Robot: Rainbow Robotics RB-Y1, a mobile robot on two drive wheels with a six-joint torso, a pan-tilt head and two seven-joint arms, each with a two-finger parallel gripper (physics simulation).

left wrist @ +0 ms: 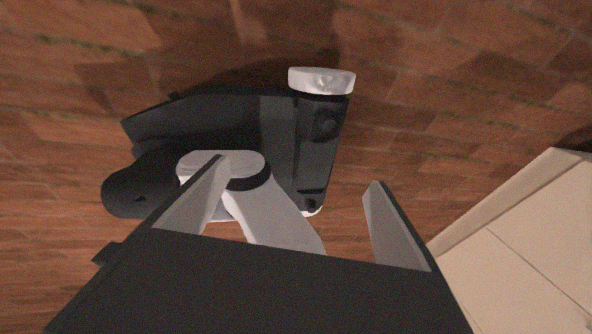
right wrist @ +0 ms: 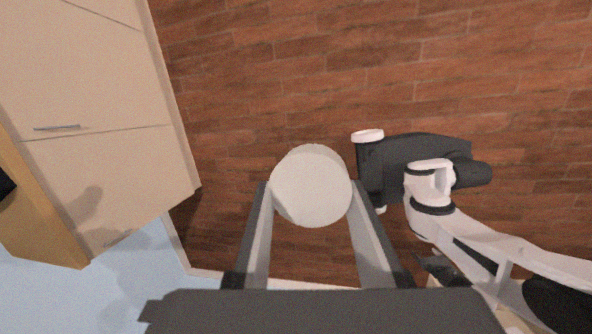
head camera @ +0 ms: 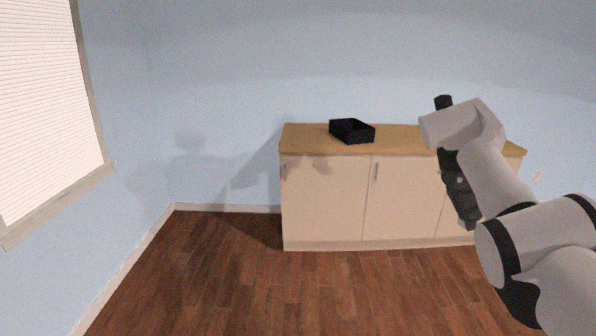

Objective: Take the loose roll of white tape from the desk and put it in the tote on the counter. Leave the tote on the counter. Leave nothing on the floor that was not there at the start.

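Frame: origin at the robot's base, x right, y ahead, z up, level; centimetres.
Seen in the pictures: left gripper, between the fingertips: (left wrist: 299,177) (right wrist: 422,250); right gripper, between the fingertips: (right wrist: 309,189) (head camera: 466,220).
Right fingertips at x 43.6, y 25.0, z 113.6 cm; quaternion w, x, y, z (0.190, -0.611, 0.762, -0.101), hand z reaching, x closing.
Observation:
Offsets run from my right fingertips to a thing's top centre. "spot": to the spot under its first point.
The white tape roll {dy -0.2, dx +0.5, dz +1.6 cm} (right wrist: 311,186) is between the fingers of my right gripper (right wrist: 309,189), which is shut on it, above the floor, with its round flat face toward the camera. In the head view my right gripper points down in front of the counter's right part; its fingertips and the roll are hard to make out. The black tote {dy +134.1, dx +9.0, dz -12.6 cm} (head camera: 360,136) (right wrist: 5,186) stands upright on the wooden counter (head camera: 302,139) (right wrist: 47,220), left of my right arm in the head view. My left gripper (left wrist: 299,177) is open and empty. The desk does not show.
Pale cabinet doors (head camera: 325,200) (right wrist: 90,75) with handles are under the counter; their base also shows in the left wrist view (left wrist: 525,250). A window {spot: dy +88.7, dx -166.3, dz +21.6 cm} (head camera: 45,100) is on the left wall. My dark wheeled base (left wrist: 225,115) (right wrist: 400,155) stands on the brown floor.

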